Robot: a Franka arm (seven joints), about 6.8 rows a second.
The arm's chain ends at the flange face. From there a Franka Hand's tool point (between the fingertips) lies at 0.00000 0.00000 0.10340 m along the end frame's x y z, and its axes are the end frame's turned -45 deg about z.
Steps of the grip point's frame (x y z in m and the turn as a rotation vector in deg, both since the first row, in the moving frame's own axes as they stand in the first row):
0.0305 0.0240 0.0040 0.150 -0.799 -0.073
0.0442 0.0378 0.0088 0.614 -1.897 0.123
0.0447 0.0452 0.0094 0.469 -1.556 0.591
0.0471 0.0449 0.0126 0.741 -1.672 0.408
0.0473 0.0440 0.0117 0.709 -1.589 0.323
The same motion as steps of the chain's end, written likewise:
0.0397 -0.0054 0.0040 -0.459 -0.671 -0.073
0.0612 -0.0062 0.0089 -0.907 -1.776 0.123
0.0662 -0.0010 0.0094 -0.769 -1.432 0.591
0.0681 -0.0027 0.0127 -0.658 -1.706 0.408
0.0675 -0.0034 0.0117 -0.622 -1.625 0.323

